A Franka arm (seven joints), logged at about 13 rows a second.
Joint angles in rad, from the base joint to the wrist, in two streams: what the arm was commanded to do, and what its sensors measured. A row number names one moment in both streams.
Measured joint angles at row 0:
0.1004, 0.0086, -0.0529, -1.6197, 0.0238, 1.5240, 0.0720
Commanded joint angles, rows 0 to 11:
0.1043, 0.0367, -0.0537, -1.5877, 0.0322, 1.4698, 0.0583
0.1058, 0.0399, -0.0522, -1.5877, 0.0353, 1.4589, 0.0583
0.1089, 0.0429, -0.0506, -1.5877, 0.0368, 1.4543, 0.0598
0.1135, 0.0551, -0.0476, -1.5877, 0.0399, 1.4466, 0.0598
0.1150, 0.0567, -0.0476, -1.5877, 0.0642, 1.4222, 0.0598
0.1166, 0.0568, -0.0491, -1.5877, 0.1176, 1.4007, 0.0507
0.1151, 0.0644, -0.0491, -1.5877, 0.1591, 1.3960, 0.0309
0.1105, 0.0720, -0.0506, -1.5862, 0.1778, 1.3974, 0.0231
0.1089, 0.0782, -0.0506, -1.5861, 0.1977, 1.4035, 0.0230
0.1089, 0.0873, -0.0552, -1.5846, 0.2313, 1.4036, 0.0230
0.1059, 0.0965, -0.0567, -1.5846, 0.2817, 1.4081, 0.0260
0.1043, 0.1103, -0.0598, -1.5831, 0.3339, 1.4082, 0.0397
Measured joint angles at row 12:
0.1129, 0.0782, -0.0539, -1.6147, 0.2548, 1.4261, 0.0403
